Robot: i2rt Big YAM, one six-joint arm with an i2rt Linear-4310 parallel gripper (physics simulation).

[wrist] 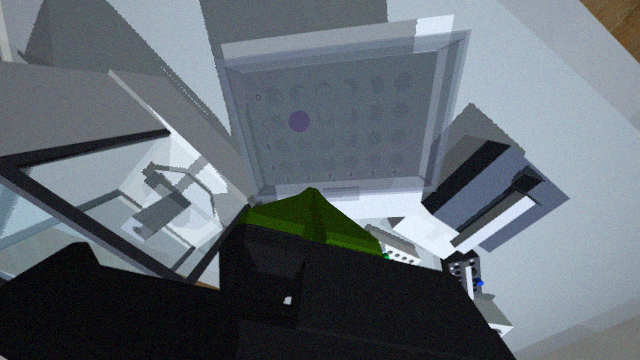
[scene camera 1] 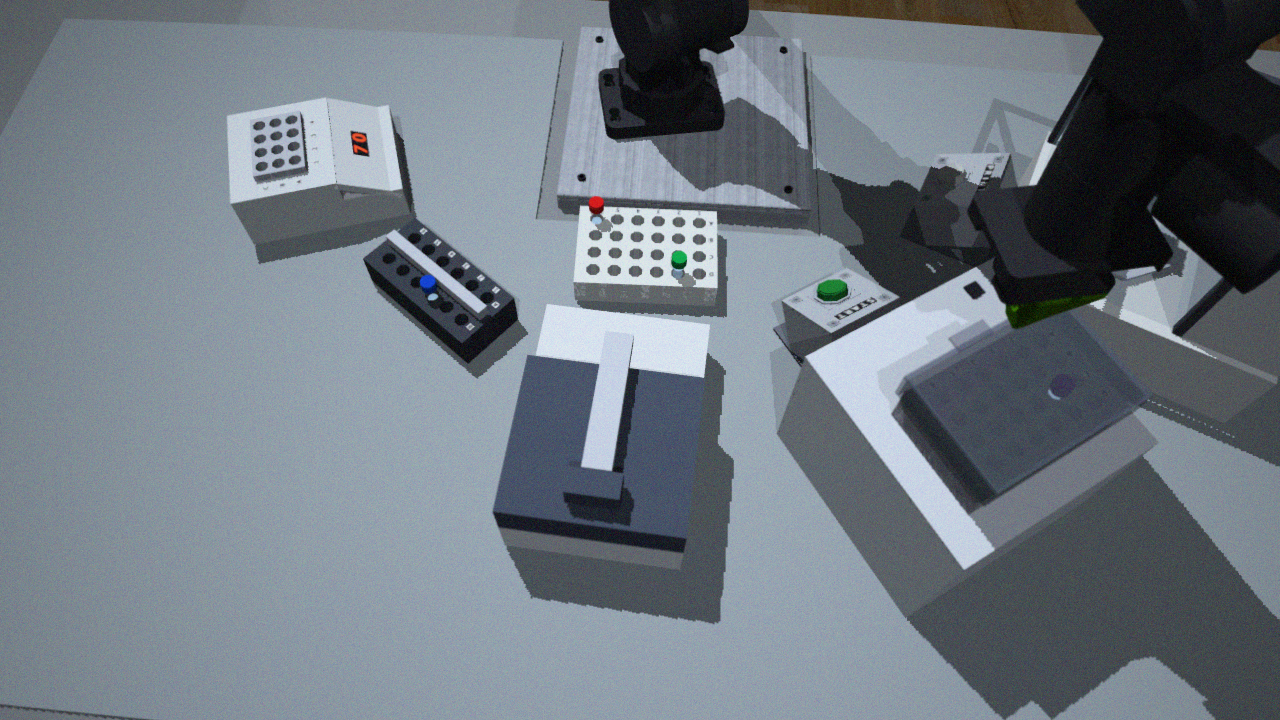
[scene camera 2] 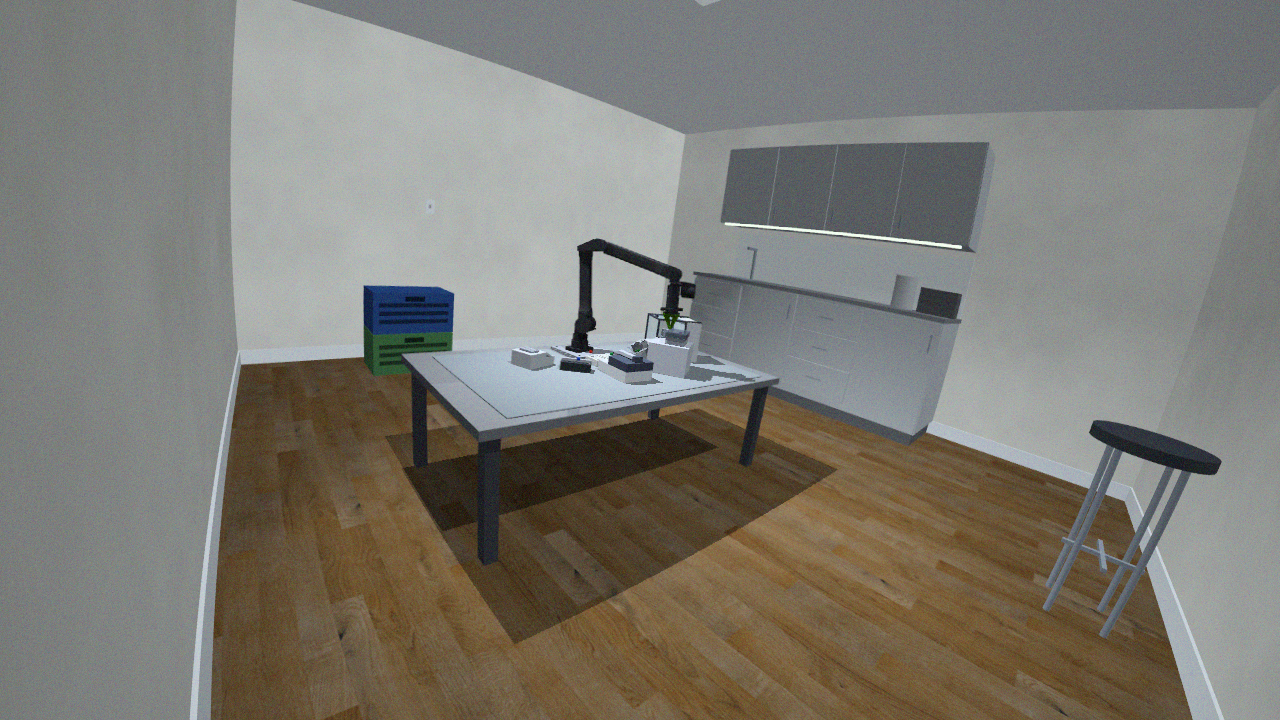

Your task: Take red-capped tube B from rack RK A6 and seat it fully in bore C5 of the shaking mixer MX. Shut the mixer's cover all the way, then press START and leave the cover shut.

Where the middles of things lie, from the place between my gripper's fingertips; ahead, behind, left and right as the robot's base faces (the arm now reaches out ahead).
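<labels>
With the mixer [scene camera 1: 922, 531] as the reference, my hand is 3 cm short of it, 1 cm to the left of it and 9 cm above it. Going by their middles, the mixer is the nearest to my hand of the things named here. There is a dark lever device [scene camera 2: 627, 368] as well, and it sits 14 cm below my hand, 27 cm to the right of it and 3 cm behind it.
</labels>
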